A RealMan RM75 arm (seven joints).
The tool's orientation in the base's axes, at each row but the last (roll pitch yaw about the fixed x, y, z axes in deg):
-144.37, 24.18, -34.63
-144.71, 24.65, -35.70
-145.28, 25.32, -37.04
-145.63, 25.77, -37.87
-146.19, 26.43, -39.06
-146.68, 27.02, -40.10
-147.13, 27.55, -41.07
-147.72, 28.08, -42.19
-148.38, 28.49, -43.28
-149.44, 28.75, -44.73
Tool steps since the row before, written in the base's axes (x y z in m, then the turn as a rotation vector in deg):
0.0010, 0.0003, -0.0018, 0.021, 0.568, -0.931
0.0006, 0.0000, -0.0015, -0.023, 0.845, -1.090
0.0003, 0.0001, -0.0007, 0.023, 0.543, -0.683
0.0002, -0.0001, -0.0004, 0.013, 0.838, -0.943
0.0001, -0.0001, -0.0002, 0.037, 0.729, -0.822
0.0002, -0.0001, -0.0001, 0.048, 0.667, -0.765
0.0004, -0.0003, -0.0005, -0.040, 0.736, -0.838
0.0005, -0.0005, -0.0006, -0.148, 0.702, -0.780
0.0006, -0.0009, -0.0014, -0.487, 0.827, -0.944
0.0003, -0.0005, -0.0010, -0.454, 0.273, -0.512
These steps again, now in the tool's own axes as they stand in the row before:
0.0013, 0.0001, 0.0016, 0.103, 0.178, 1.071
0.0011, 0.0004, 0.0011, -0.011, 0.146, 1.372
0.0005, 0.0001, 0.0006, 0.013, 0.059, 0.871
0.0004, 0.0001, 0.0002, -0.044, 0.051, 1.260
0.0002, 0.0001, 0.0001, -0.020, 0.027, 1.099
0.0002, 0.0000, 0.0000, -0.002, 0.020, 1.016
0.0007, 0.0001, 0.0002, -0.068, 0.088, 1.110
0.0009, 0.0001, 0.0001, -0.146, 0.158, 1.038
0.0016, 0.0006, 0.0005, -0.360, 0.437, 1.221
0.0010, 0.0004, 0.0004, -0.205, 0.462, 0.536

